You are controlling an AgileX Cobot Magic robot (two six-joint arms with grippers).
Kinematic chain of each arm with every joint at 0, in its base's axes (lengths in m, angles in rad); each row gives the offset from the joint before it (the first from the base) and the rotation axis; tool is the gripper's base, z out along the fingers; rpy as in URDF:
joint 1: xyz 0 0 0.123 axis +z
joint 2: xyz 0 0 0 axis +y
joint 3: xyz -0.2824 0 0.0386 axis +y
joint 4: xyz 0.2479 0 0.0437 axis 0.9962 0 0.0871
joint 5: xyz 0 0 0 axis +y
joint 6: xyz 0.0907 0 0.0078 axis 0.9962 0 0.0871
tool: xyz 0 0 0 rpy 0 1.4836 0
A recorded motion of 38 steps. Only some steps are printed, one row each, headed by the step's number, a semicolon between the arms.
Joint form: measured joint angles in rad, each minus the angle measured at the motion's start. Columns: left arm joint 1, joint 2, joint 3, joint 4, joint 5, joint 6; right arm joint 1, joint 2, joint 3, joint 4, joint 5, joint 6.
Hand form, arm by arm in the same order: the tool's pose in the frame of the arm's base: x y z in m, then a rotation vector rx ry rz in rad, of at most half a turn. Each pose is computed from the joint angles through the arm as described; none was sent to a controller.
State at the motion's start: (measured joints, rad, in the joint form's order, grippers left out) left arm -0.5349 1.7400 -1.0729 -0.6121 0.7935 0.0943; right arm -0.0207 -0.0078 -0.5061 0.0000 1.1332 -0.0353
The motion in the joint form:
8: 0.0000 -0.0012 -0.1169 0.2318 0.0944 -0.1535; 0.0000 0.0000 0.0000 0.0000 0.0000 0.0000
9: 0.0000 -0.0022 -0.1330 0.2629 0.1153 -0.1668; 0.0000 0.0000 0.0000 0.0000 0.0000 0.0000
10: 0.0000 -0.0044 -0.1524 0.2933 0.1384 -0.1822; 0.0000 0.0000 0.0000 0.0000 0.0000 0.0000
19: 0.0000 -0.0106 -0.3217 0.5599 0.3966 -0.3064; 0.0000 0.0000 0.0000 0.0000 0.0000 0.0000
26: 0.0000 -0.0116 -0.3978 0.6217 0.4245 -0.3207; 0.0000 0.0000 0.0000 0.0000 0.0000 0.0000
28: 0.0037 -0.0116 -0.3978 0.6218 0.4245 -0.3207; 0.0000 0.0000 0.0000 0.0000 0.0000 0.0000
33: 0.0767 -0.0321 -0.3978 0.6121 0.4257 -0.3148; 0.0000 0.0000 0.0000 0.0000 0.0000 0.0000
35: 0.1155 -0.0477 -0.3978 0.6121 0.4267 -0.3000; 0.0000 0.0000 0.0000 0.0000 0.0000 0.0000
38: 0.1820 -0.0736 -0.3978 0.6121 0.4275 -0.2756; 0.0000 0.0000 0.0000 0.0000 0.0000 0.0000
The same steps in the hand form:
8: 0.2805 -0.1967 0.2186 0.3956 2.9493 -0.5568; -0.0099 0.0002 0.2730 -0.0154 2.1030 -0.0337
9: 0.2819 -0.1956 0.2220 0.4106 2.9519 -0.5243; -0.0099 0.0002 0.2730 -0.0154 2.1030 -0.0337
10: 0.2834 -0.1945 0.2267 0.4215 2.9525 -0.4932; -0.0099 0.0002 0.2730 -0.0154 2.1030 -0.0337
19: 0.2930 -0.1787 0.2654 0.4631 2.9969 -0.1440; -0.0099 0.0002 0.2730 -0.0154 2.1030 -0.0337
26: 0.3012 -0.1775 0.2854 0.4596 2.9318 -0.0879; -0.0099 0.0002 0.2730 -0.0154 2.1030 -0.0337
28: 0.3019 -0.1764 0.2854 0.4542 2.9325 -0.0873; -0.0099 0.0002 0.2730 -0.0154 2.1030 -0.0337
33: 0.3105 -0.1531 0.2925 0.3498 2.9291 -0.0993; -0.0099 0.0002 0.2730 -0.0154 2.1030 -0.0337
35: 0.3136 -0.1398 0.2978 0.3129 2.9175 -0.0979; -0.0099 0.0002 0.2730 -0.0154 2.1030 -0.0337
38: 0.3178 -0.1171 0.3067 0.2492 2.8967 -0.0930; -0.0099 0.0002 0.2730 -0.0154 2.1030 -0.0337

